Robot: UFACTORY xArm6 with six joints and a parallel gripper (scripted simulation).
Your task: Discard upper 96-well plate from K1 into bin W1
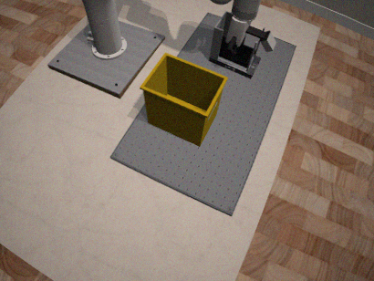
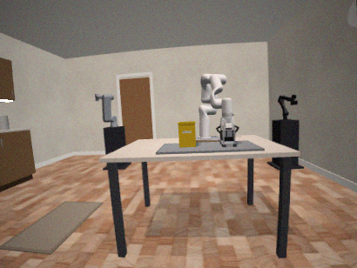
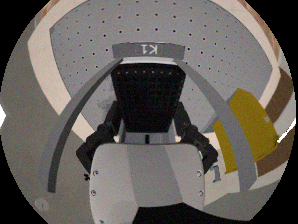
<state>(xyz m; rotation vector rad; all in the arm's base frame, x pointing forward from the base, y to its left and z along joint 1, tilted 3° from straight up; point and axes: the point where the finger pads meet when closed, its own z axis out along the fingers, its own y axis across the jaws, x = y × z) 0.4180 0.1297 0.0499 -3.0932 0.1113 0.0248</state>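
My gripper is now 3 cm above the pale plate. The rest, counted from my hand: yellow plastics bin W1: 29 cm to the right, 6 cm behind, 3 cm above; black 96-well plate: 1 cm below.
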